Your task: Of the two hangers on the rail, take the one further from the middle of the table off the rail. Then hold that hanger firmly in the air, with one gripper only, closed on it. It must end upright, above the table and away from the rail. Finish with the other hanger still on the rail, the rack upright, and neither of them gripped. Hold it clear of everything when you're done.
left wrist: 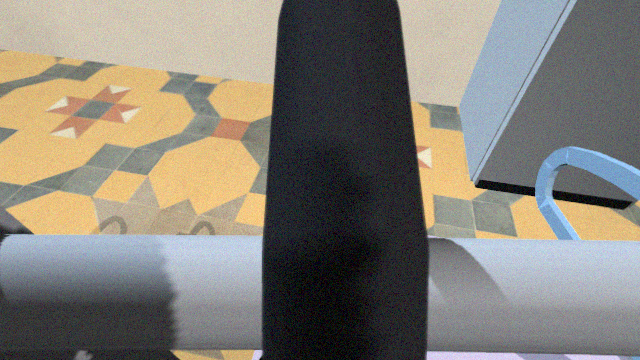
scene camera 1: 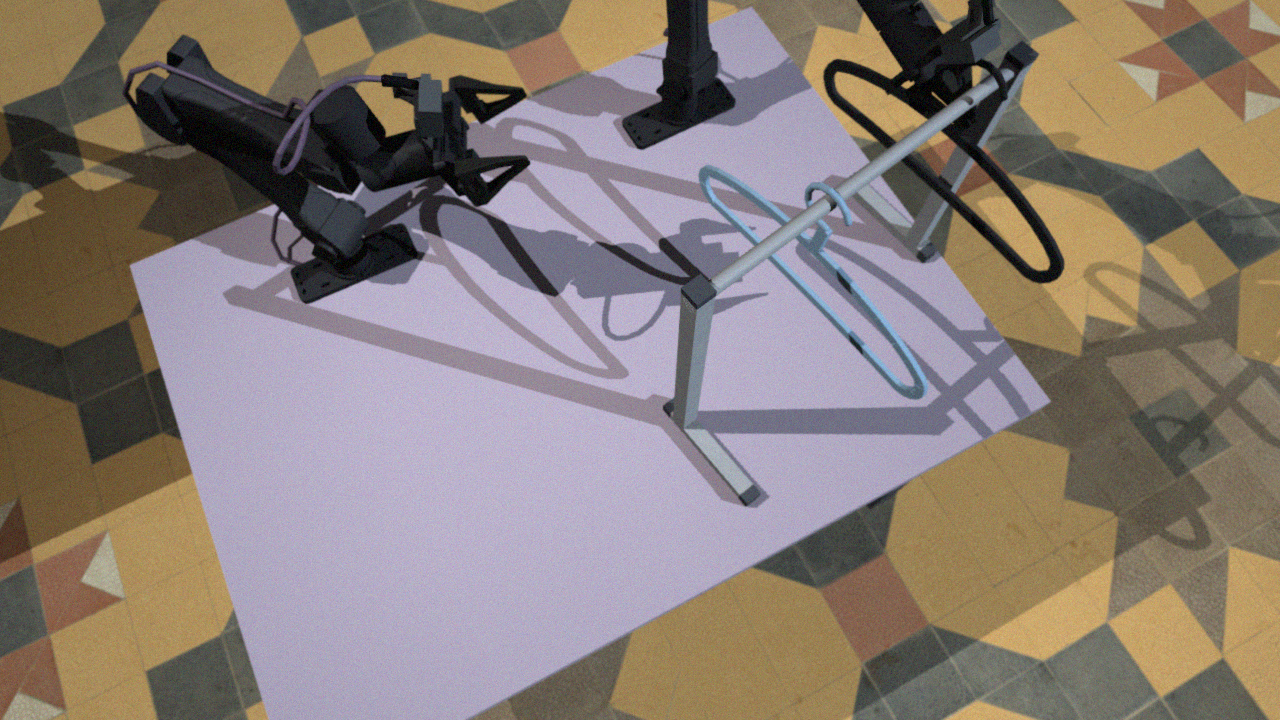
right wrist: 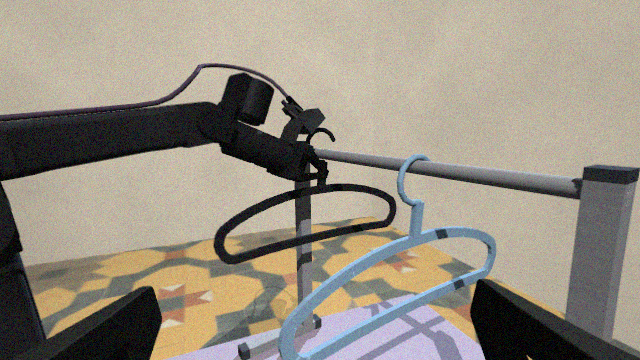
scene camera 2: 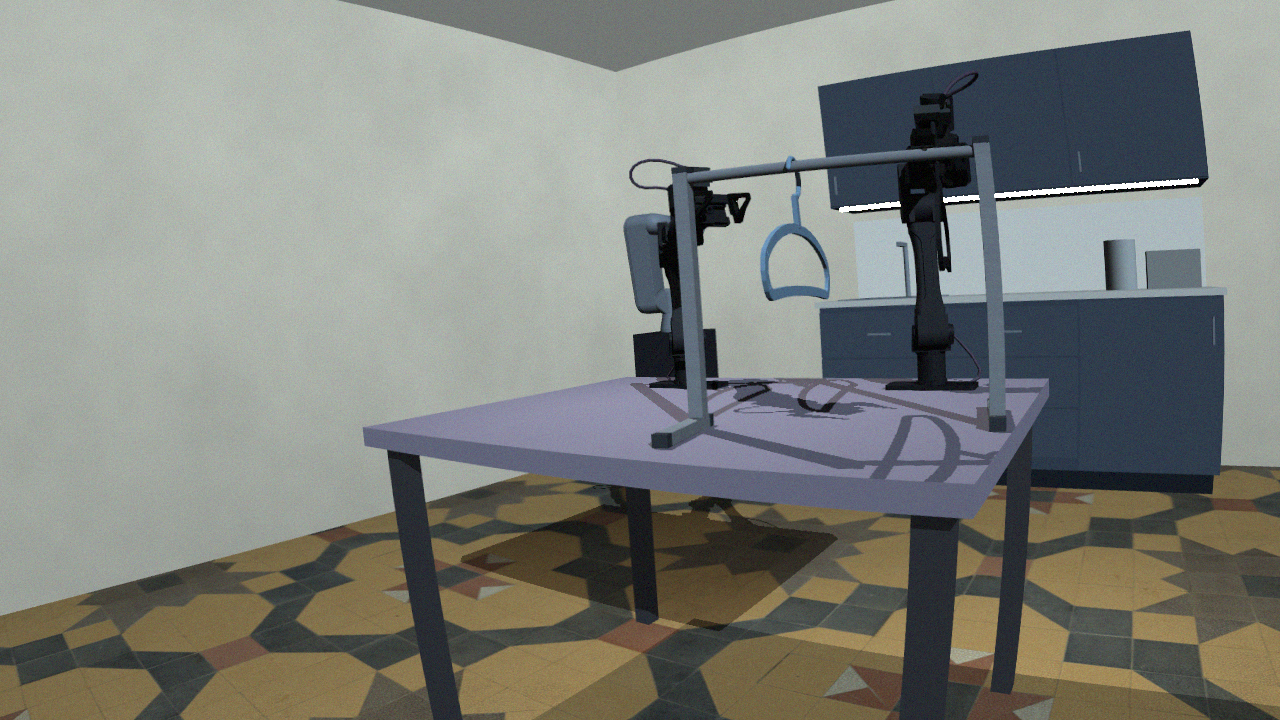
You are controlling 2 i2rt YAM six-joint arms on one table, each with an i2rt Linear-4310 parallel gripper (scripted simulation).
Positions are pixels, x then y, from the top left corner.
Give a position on a grey rail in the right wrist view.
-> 599,247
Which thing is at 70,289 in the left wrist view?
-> A grey rail.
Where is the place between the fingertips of my left gripper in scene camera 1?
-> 970,125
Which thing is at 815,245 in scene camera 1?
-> A light blue hanger.
